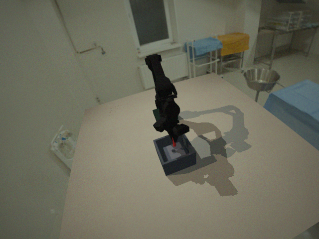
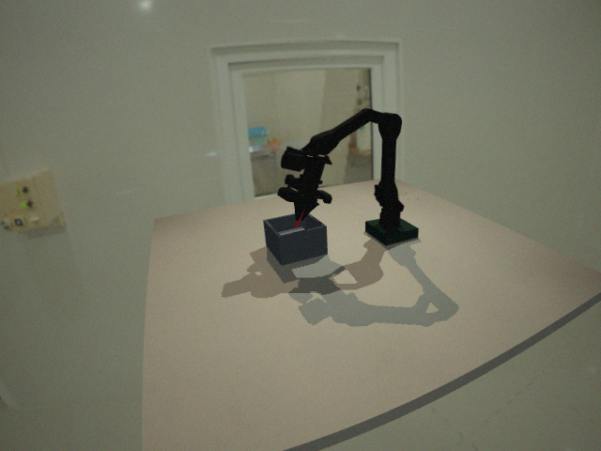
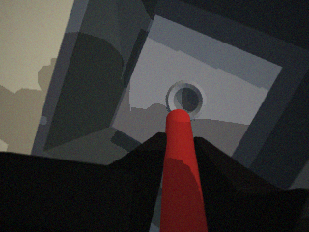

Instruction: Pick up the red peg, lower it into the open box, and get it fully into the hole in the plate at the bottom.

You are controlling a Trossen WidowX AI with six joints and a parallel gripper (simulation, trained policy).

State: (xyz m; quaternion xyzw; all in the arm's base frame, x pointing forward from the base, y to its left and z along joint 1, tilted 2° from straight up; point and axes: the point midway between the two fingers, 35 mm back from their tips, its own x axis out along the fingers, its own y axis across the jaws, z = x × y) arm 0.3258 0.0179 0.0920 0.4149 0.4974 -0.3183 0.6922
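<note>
My gripper tip is now 8 cm above the dark blue box, 2 cm short of it and 1 cm to the left of it. The rest, counted from my gripper tip: red peg 2 cm above, 1 cm behind.
</note>
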